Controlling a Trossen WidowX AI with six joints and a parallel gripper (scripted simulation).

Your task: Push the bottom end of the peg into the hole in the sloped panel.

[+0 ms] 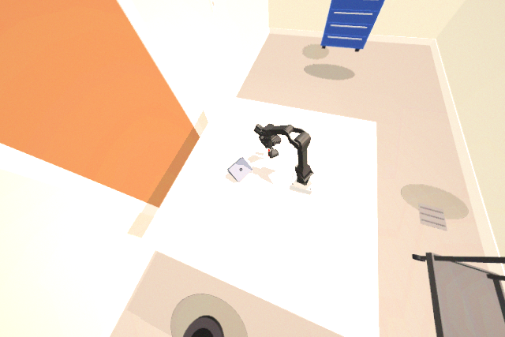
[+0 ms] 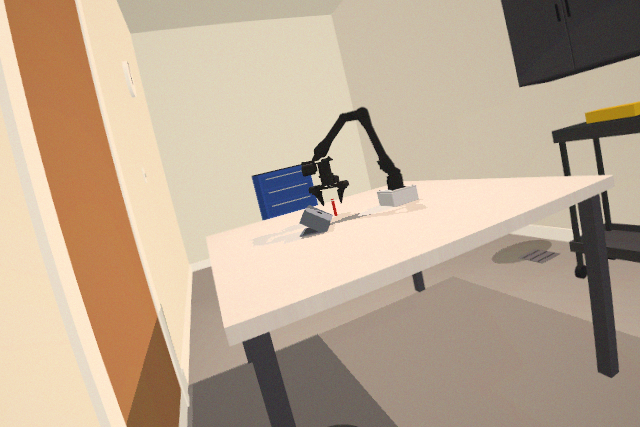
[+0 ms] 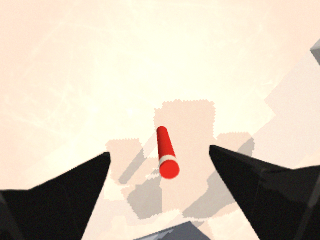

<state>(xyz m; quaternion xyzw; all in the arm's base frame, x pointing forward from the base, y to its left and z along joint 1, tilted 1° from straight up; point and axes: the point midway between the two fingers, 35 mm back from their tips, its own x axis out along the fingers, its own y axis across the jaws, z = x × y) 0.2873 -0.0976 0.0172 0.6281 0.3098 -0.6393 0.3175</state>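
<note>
Now: gripper tip right at the red peg. Round my gripper tip: grey sloped panel: 210 mm to the left, 120 mm ahead, 10 mm below.
</note>
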